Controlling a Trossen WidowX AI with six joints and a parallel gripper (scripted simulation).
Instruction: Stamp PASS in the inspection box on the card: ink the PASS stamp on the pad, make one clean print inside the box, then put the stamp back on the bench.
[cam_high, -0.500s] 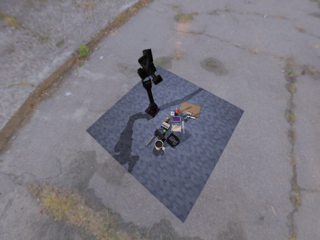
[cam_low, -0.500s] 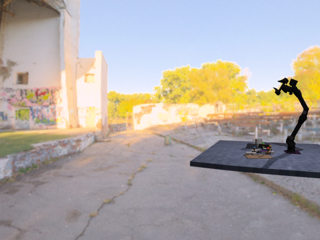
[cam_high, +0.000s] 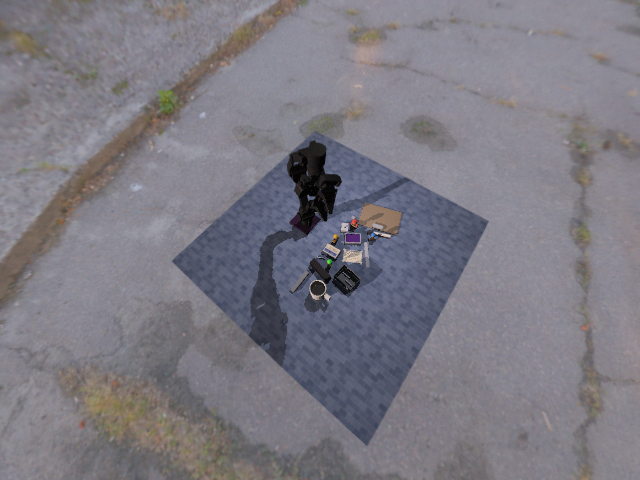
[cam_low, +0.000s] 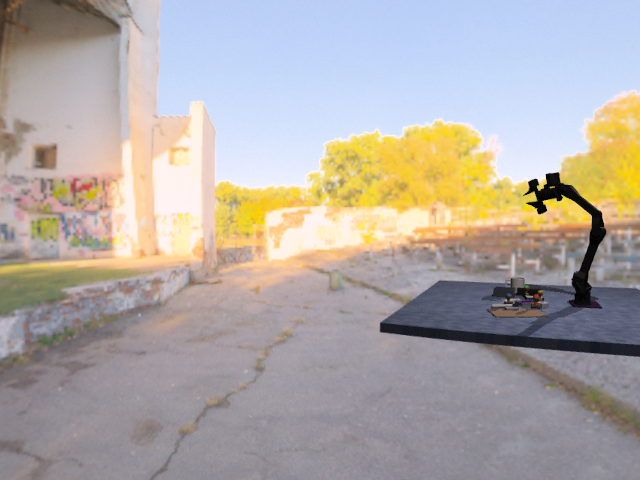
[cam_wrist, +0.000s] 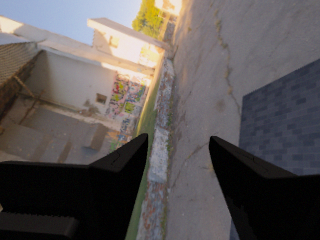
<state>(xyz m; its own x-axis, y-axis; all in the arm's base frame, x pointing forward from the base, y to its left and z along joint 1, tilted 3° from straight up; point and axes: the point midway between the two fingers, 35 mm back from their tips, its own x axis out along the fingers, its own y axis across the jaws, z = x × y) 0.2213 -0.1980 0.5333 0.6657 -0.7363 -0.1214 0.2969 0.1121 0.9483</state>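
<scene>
My gripper tip is 30 mm past the long black block, 20 mm to the left of it and 520 mm above it. The rest, counted from my gripper tip: mug 30 mm ahead, 120 mm to the right, 500 mm below; then grey bar 100 mm behind, 120 mm to the right, 530 mm below; then dark tray 110 mm ahead, 10 mm to the left, 530 mm below.
</scene>
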